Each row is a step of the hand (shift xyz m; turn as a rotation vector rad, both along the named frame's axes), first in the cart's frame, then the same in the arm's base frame.
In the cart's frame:
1: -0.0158 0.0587 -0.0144 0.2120 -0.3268 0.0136
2: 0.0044 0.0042 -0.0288 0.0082 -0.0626 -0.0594
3: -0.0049 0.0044 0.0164 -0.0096 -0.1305 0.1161
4: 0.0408 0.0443 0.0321 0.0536 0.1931 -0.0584
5: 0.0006 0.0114 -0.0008 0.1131 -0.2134 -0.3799
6: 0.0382 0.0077 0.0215 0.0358 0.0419 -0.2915
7: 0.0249 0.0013 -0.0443 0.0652 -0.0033 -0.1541
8: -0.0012 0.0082 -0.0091 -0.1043 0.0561 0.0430
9: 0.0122 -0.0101 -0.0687 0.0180 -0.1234 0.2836
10: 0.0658 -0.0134 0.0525 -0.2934 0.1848 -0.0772
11: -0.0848 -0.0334 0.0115 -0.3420 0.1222 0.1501
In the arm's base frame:
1: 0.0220 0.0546 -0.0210 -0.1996 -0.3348 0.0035
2: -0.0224 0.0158 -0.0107 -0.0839 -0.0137 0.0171
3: 0.0168 -0.0032 0.0044 0.0289 -0.1422 0.0976
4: 0.0428 -0.0100 -0.0522 0.0442 0.1289 -0.1581
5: 0.0053 0.0076 -0.0068 -0.4482 0.0023 -0.0416
6: 0.0151 -0.0269 -0.0321 -0.2259 0.1638 -0.1007
7: -0.0405 0.0111 -0.0286 -0.1412 0.0451 -0.0777
8: -0.0030 0.0109 -0.0049 0.0840 0.0696 0.0630
9: -0.0645 0.0235 -0.0161 0.1666 -0.2417 0.0989
10: 0.0247 -0.0720 -0.0383 0.0862 0.3193 0.1297
11: 0.0070 0.0174 0.0899 0.2503 0.1831 0.2414

